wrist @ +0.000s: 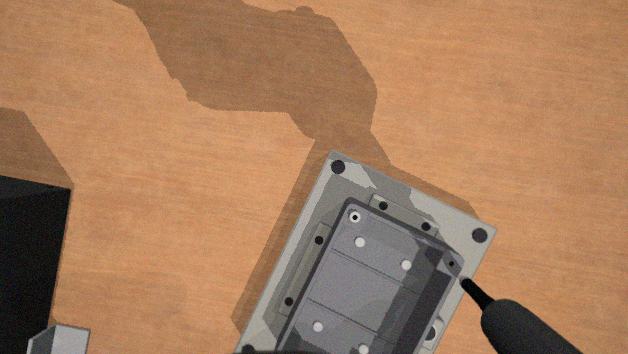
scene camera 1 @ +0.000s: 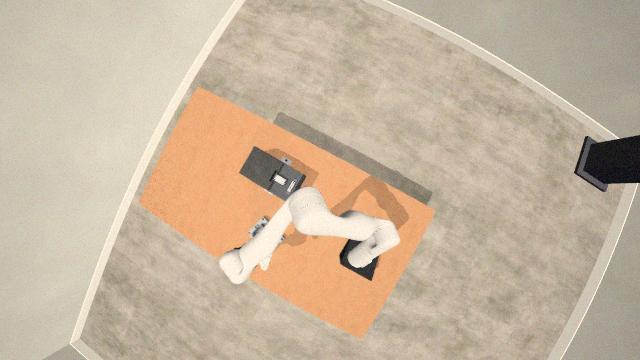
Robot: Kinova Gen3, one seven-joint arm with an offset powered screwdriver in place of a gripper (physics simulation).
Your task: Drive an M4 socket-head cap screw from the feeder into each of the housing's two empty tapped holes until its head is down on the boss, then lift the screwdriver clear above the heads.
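The grey housing [wrist: 365, 285] sits on a light grey fixture plate [wrist: 457, 220] in the wrist view, its lower part cut off by the frame. Its upper-left corner boss shows a bright ring with a dark centre [wrist: 354, 217]. Its right corner boss shows a small dark hole [wrist: 451, 263]. My screwdriver [wrist: 466, 284] has its dark tip just outside the right corner, beside that hole in the picture; its height is unclear. I cannot tell whether a screw is on the tip. The arm hides the tip in the scene view. The dark feeder [scene camera 1: 261, 162] [wrist: 25, 250] stands apart from the housing.
My white arm [scene camera 1: 267, 237] reaches over the fixture from its black base [scene camera 1: 369, 274] on the orange table [scene camera 1: 320, 295]. A grey metal block [wrist: 70, 342] shows beside the feeder at the lower left of the wrist view. Dark arm shadows cross the table.
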